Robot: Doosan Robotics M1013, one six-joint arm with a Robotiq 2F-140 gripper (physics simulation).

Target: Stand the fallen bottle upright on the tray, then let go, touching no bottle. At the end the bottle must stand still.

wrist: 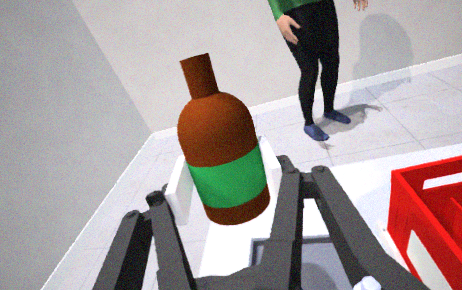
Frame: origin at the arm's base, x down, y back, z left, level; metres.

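Seen in the pictures: gripper, between the fingertips: [224, 158].
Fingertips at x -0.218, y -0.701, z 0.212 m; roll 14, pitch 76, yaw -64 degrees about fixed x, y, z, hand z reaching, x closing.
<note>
Pixels of each thing's top centre, then the offset from my fingertips to it. "pt": a spot on its surface instead. Level surfaces: height alone.
- brown bottle, centre of its top: [183, 60] dy -0.003, dx -0.102, dz -0.001 m
- grey tray, a spot on its surface: [256, 246] pt dy -0.093, dx +0.319, dz +0.057 m
- red crate, a spot on its surface: [400, 210] pt dy -0.061, dx +0.204, dz -0.202 m
- white table, height of its surface: dx +0.324 m
A brown bottle [217, 127] with a green label is held between the white finger pads, its neck pointing up and a little left in the wrist view. My gripper [224, 158] is shut on the bottle around its label and lower body. The bottle's base shows below the label, in front of the white table. A grey tray [256, 246] with a raised rim shows in part at the bottom, partly hidden behind the gripper's right finger links. Whether the bottle's base touches anything is hard to tell; it appears apart from the tray.
A red crate [400, 210] stands on the white table [357, 187] at the right. A small whitish object [367, 284] shows at the bottom edge, partly cut off. A person [317, 65] in black trousers and a green top stands on the tiled floor beyond the table.
</note>
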